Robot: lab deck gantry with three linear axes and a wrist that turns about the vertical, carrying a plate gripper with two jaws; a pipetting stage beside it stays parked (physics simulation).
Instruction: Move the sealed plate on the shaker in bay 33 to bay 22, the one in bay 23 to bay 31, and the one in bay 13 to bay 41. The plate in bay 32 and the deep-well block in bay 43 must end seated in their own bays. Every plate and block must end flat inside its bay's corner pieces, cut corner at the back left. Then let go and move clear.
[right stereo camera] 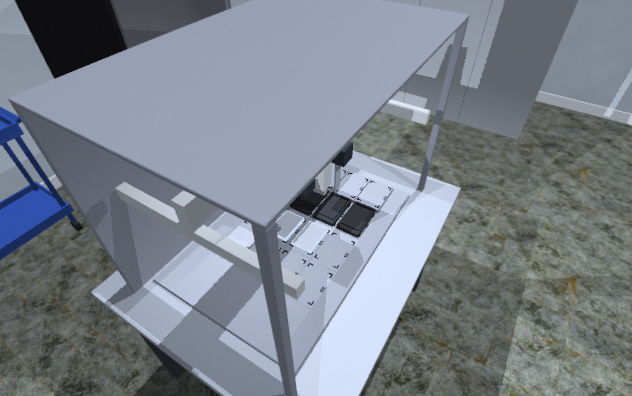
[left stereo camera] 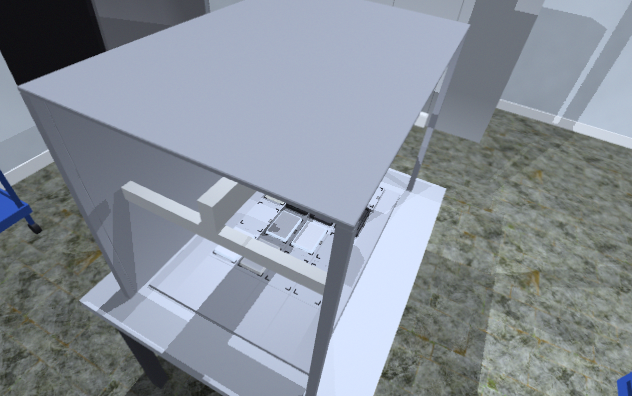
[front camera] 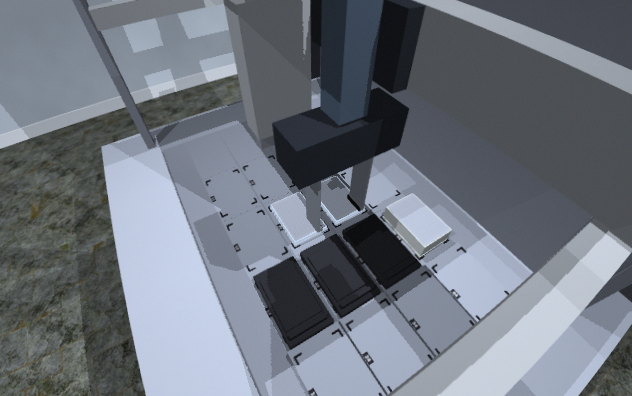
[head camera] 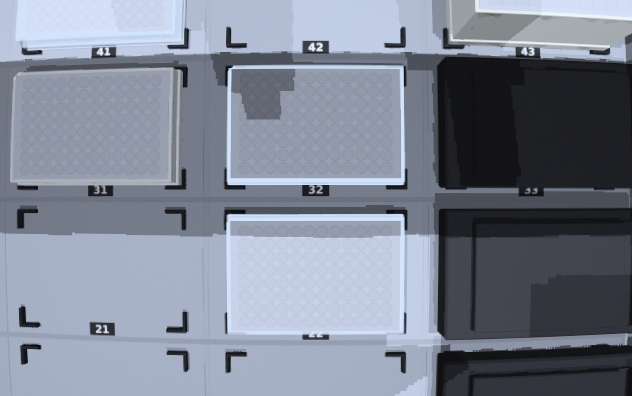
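Seen in the pictures: gripper, fingertip midpoint: (front camera: 335, 213); robot's base at its link origin: (right stereo camera: 311, 304) (left stereo camera: 318, 304) (front camera: 206, 182).
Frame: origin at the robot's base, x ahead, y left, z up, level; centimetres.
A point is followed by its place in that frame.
My gripper (front camera: 336, 217) @[x 35.8, y 15.9, z 16.0 cm] is open and empty, its two jaws hanging above the deck; they overlap the pale plates in the front view. A sealed plate (head camera: 315, 125) @[x 22.8, y 25.5, z 1.4 cm] (front camera: 343, 201) @[x 24.9, y 26.4, z 1.5 cm] (left stereo camera: 285, 226) @[x 22.1, y 24.8, z 1.5 cm] lies flat inside the corners of bay 32. Another (head camera: 315, 275) @[x 22.8, y 15.1, z 1.4 cm] (front camera: 297, 220) @[x 24.1, y 14.2, z 1.4 cm] (right stereo camera: 311, 237) @[x 22.2, y 14.0, z 1.4 cm] lies flat in bay 22. A third plate (head camera: 92, 125) @[x 6.7, y 25.7, z 1.4 cm] lies flat in bay 31, with its cut corner at the back left. A fourth plate (head camera: 95, 20) @[x 6.6, y 33.5, z 1.4 cm] sits in bay 41, partly out of the head view. The deep-well block (front camera: 418, 220) @[x 39.7, y 36.0, z 4.2 cm] (head camera: 540, 27) @[x 38.3, y 32.3, z 2.7 cm] stands in bay 43. The gripper hides bays 31 and 41 in the front view.
Three dark shakers, in bay 33 (front camera: 381, 250) @[x 40.6, y 25.1, z 2.4 cm] (right stereo camera: 308, 201) @[x 36.8, y 24.6, z 2.4 cm], bay 23 (front camera: 340, 275) @[x 40.7, y 14.7, z 2.4 cm] (right stereo camera: 332, 208) @[x 38.4, y 14.5, z 2.3 cm] and bay 13 (front camera: 293, 302) @[x 40.7, y 4.2, z 2.4 cm] (right stereo camera: 356, 218) @[x 38.5, y 4.0, z 2.4 cm], carry no plates. A grey column (front camera: 275, 75) @[x 25.6, y 12.0, z 37.2 cm] stands behind the gripper. A pale beam (left stereo camera: 270, 256) @[x -17.4, y 6.7, z 40.0 cm] crosses the enclosure's side.
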